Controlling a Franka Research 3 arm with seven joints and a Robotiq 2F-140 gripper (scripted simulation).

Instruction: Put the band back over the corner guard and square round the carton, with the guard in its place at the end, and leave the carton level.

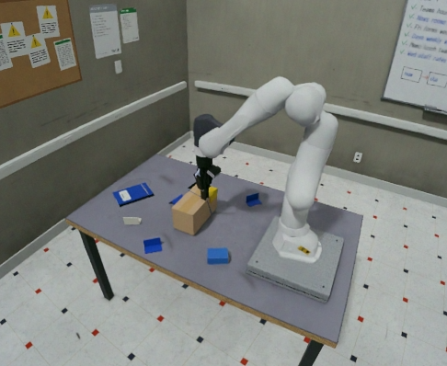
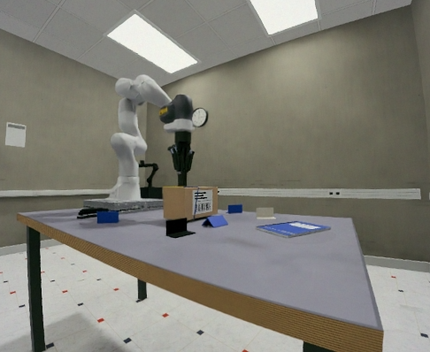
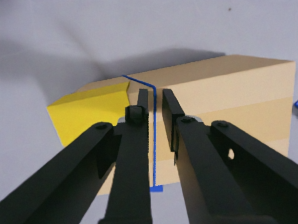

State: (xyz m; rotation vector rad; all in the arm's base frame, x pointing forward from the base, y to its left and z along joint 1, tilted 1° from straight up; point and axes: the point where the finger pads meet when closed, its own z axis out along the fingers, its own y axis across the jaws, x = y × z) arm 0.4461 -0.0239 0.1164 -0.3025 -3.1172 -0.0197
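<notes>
The yellow corner guard is 70 mm to the right of my hand and 50 mm below it. Round my hand: brown carton: 100 mm below, 50 mm ahead, 20 mm to the left; then blue block: 210 mm to the left, 180 mm behind, 160 mm below; then black bracket: 240 mm to the right, 200 mm ahead, 170 mm below.
</notes>
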